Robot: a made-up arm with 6 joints. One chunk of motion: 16 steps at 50 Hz.
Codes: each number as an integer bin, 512 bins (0 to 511) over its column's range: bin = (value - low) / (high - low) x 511, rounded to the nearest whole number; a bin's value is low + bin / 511 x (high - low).
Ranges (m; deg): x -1.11..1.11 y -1.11..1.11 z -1.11..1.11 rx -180..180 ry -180..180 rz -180..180
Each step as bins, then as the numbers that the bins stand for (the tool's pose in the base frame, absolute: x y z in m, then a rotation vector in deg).
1 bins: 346 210 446 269 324 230
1 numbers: 0.3932 -0.1977 0.8276 9.51 48.26 -17.96
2 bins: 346 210 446 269 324 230
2 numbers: 0.3932 -0.1977 0.8276 9.51 48.26 -17.96
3 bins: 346 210 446 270 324 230
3 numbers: 0.3932 -0.1977 0.8276 10.22 48.26 -17.96
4 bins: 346 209 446 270 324 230
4 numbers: 0.3932 -0.2020 0.8276 10.22 48.26 -17.96
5 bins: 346 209 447 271 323 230
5 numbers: 0.3932 -0.2020 0.8320 10.92 47.55 -17.96
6 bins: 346 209 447 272 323 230
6 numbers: 0.3932 -0.2020 0.8320 11.62 47.55 -17.96
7 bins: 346 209 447 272 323 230
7 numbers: 0.3932 -0.2020 0.8320 11.62 47.55 -17.96
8 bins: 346 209 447 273 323 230
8 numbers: 0.3932 -0.2020 0.8320 12.33 47.55 -17.96
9 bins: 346 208 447 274 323 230
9 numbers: 0.3932 -0.2064 0.8320 13.03 47.55 -17.96
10 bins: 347 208 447 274 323 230
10 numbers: 0.3975 -0.2064 0.8320 13.03 47.55 -17.96
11 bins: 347 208 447 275 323 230
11 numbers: 0.3975 -0.2064 0.8320 13.74 47.55 -17.96
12 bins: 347 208 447 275 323 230
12 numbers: 0.3975 -0.2064 0.8320 13.74 47.55 -17.96
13 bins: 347 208 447 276 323 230
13 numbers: 0.3975 -0.2064 0.8320 14.44 47.55 -17.96
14 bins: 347 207 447 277 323 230
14 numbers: 0.3975 -0.2107 0.8320 15.15 47.55 -17.96
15 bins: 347 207 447 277 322 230
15 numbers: 0.3975 -0.2107 0.8320 15.15 46.85 -17.96
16 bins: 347 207 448 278 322 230
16 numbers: 0.3975 -0.2107 0.8363 15.85 46.85 -17.96
